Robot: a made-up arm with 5 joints.
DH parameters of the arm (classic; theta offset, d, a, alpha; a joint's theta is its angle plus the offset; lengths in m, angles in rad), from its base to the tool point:
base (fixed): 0 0.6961 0.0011 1.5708
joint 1: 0 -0.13 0.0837 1.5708
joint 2: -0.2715 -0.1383 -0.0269 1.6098
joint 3: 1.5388 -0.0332 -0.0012 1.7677
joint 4: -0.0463 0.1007 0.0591 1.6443
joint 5: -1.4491 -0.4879 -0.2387 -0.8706
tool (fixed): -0.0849 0.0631 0 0
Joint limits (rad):
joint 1: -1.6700..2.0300
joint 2: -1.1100..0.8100
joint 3: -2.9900..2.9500
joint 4: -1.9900..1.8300
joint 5: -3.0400..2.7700
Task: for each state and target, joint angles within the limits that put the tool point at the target. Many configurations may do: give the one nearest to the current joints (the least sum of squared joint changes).
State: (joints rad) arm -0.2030 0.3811 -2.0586 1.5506 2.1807
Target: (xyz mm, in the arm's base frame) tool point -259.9 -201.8 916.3
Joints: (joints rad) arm -0.4174 0.1289 -1.6785 1.7339 1.8976
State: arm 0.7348 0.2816 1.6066 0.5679 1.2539
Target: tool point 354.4 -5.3 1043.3
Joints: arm 0.9975 0.7368 1.6653 0.9761 1.3702
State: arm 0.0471 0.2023 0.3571 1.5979 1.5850
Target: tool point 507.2 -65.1 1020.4
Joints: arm -0.0911 0.2508 0.8400 1.5098 1.6112
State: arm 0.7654 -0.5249 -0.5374 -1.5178 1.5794
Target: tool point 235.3 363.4 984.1
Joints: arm 1.4397 -0.3123 -0.5391 -1.6847 1.8134
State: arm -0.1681 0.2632 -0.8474 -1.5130 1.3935
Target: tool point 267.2 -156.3 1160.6
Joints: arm 0.5802 0.7789 -1.2839 -1.8304 1.2335
